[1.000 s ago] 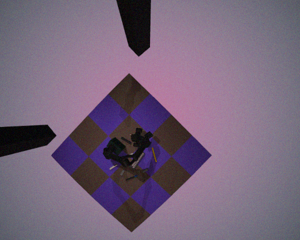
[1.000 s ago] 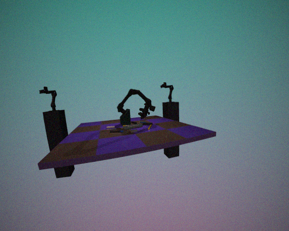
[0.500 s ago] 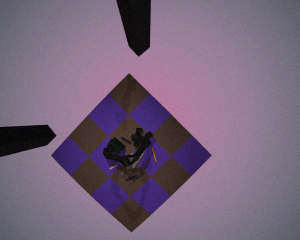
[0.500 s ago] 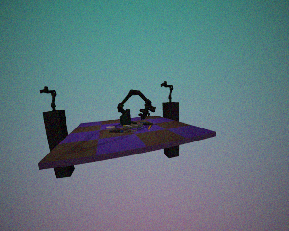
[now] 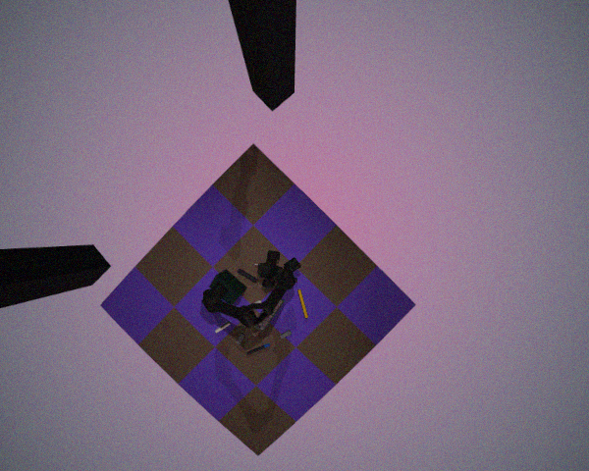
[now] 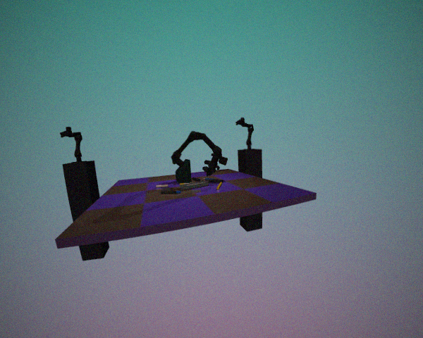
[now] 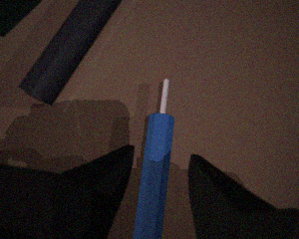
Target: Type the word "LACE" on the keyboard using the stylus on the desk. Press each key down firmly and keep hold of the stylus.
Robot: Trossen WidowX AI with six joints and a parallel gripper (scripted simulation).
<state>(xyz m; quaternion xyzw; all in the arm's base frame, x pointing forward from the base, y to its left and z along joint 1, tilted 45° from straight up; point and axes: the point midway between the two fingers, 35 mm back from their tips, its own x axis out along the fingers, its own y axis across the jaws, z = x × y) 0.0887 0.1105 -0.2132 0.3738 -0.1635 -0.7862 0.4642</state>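
My gripper tip is 30 mm above the blue stylus, 10 mm to the left of it and 10 mm past it. The rest, counted from my gripper tip: yellow pencil: 300 mm ahead, 30 mm below, 10 mm to the left; then e key: 200 mm ahead, 140 mm to the right, 20 mm below; then white marker: 220 mm to the right, 110 mm ahead, 30 mm below.
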